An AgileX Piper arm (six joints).
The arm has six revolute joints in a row. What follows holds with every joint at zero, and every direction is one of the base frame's.
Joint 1 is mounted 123 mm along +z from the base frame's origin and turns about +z.
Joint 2 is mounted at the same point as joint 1 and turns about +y.
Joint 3 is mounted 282.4 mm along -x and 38.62 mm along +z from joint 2 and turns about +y.
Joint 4 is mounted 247.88 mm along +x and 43.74 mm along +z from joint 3 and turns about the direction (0.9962, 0, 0.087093).
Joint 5 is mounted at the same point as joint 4 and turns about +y.
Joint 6 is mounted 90.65 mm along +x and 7.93 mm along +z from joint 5 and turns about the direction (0.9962, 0, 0.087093).
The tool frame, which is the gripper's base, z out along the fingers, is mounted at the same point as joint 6; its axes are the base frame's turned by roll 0, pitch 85.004 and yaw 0 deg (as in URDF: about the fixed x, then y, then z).
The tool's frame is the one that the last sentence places.
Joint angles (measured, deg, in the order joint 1, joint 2, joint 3, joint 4, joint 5, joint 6), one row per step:
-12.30, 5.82, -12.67, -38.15, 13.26, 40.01
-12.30, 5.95, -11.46, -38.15, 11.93, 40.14
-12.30, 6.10, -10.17, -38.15, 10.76, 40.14
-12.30, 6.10, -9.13, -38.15, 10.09, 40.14
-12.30, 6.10, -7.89, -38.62, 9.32, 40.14
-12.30, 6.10, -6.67, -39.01, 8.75, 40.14
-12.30, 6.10, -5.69, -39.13, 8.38, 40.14
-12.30, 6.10, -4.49, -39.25, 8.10, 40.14
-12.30, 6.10, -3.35, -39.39, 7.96, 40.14
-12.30, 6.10, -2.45, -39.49, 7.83, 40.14
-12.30, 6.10, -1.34, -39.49, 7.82, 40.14
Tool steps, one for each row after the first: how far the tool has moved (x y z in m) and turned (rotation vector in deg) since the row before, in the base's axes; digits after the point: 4 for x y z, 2 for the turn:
0.0022, 0.0008, -0.0055, 0.03, 0.28, 0.81
0.0021, 0.0007, -0.0062, -0.01, 0.53, 0.71
0.0013, 0.0004, -0.0052, 0.05, 0.51, 0.41
0.0013, 0.0004, -0.0062, -0.38, 0.73, 0.41
0.0011, 0.0002, -0.0064, -0.25, 0.85, 0.31
0.0008, 0.0002, -0.0053, 0.01, 0.71, 0.22
0.0008, 0.0001, -0.0067, 0.08, 0.99, 0.17
0.0006, 0.0000, -0.0066, 0.08, 1.04, 0.08
0.0004, 0.0000, -0.0052, 0.07, 0.80, 0.08
0.0003, -0.0001, -0.0066, 0.23, 1.08, 0.01

